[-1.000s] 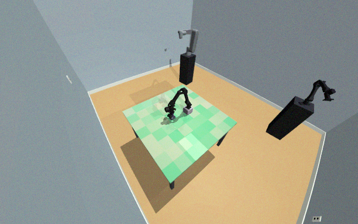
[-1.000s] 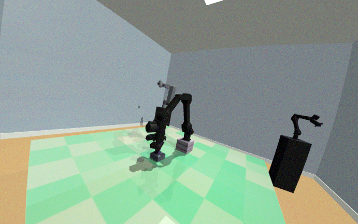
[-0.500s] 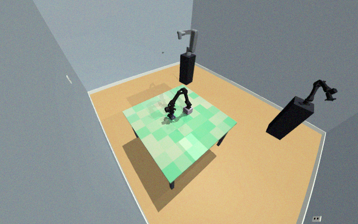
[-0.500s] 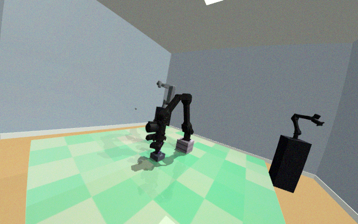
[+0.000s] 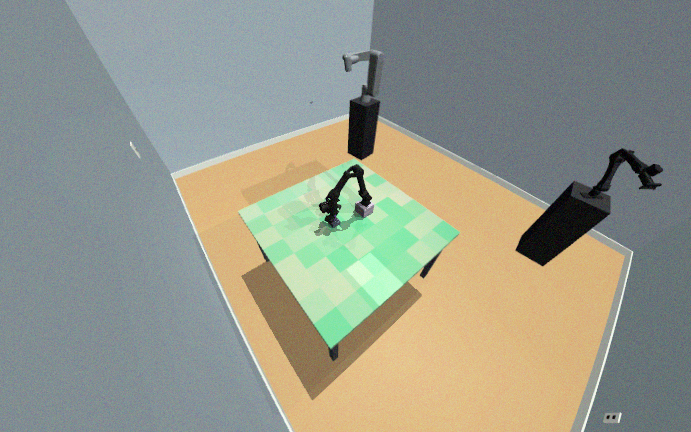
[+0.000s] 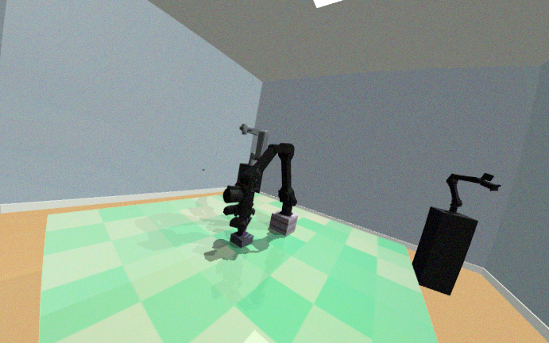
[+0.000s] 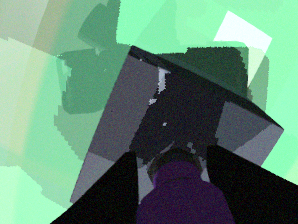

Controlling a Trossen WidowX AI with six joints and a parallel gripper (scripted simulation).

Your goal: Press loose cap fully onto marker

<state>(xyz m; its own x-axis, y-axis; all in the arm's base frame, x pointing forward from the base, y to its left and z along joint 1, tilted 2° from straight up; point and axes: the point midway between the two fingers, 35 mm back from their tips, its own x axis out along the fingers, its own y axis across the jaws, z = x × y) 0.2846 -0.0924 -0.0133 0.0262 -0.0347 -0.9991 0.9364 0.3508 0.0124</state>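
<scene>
Right now my gripper tip is 10 mm to the right of the purple cap and 50 mm below it.
</scene>
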